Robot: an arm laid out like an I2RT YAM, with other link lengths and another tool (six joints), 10 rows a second.
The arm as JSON. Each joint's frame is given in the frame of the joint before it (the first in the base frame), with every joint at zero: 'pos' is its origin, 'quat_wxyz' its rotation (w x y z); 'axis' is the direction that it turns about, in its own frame. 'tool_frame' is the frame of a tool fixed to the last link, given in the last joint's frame.
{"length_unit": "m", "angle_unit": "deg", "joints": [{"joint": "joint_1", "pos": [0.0, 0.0, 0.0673], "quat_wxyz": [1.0, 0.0, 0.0, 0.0], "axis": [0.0, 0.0, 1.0]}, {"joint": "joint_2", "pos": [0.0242, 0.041, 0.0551], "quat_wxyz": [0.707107, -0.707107, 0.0, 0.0], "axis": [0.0, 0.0, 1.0]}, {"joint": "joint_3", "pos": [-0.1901, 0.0, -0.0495], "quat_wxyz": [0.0, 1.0, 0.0, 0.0], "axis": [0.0, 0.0, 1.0]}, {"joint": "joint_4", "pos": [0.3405, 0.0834, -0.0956], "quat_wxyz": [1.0, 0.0, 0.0, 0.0], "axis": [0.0, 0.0, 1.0]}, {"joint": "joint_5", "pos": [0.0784, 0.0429, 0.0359], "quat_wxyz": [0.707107, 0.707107, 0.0, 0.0], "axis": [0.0, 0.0, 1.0]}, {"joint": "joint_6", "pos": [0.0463, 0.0, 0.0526], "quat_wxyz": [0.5, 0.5, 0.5, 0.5], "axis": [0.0, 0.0, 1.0]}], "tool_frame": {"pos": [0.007, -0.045, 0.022], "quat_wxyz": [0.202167, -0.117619, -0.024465, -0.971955]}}
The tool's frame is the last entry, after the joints.
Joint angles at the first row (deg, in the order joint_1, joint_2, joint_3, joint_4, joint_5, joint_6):
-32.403 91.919 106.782 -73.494 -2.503 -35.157
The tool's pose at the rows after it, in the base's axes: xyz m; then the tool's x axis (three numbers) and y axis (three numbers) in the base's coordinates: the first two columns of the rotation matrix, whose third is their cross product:
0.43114, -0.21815, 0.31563, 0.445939, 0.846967, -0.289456, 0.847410, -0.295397, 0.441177
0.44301, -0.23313, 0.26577, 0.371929, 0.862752, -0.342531, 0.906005, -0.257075, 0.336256
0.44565, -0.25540, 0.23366, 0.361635, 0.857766, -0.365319, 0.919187, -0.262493, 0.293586
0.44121, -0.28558, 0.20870, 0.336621, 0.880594, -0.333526, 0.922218, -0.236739, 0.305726
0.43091, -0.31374, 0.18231, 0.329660, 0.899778, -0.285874, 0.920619, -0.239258, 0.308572
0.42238, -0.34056, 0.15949, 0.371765, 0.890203, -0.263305, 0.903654, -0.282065, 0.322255
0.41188, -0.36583, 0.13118, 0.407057, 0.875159, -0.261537, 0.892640, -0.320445, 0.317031
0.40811, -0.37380, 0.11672, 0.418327, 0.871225, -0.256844, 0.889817, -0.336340, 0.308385
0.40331, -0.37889, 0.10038, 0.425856, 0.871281, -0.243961, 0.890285, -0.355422, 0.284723
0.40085, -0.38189, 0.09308, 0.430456, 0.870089, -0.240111, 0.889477, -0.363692, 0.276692
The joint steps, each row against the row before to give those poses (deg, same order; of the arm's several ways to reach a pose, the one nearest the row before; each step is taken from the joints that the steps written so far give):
-3.563 8.024 -0.063 3.234 0.044 -3.344
-0.568 6.051 -0.004 0.526 2.732 -4.437
-1.792 4.090 0.005 2.118 1.377 -1.923
-3.737 3.539 -0.003 3.389 -3.803 -4.896
-3.717 3.519 0.000 2.010 -3.847 -3.454
-2.840 3.103 -0.001 3.148 -1.595 -0.021
-2.601 3.542 0.000 3.171 -0.022 -0.241
-0.831 1.727 0.000 1.114 0.000 0.022
-0.721 1.814 0.002 0.152 0.000 0.066
-0.393 0.830 -0.002 0.285 0.022 0.000

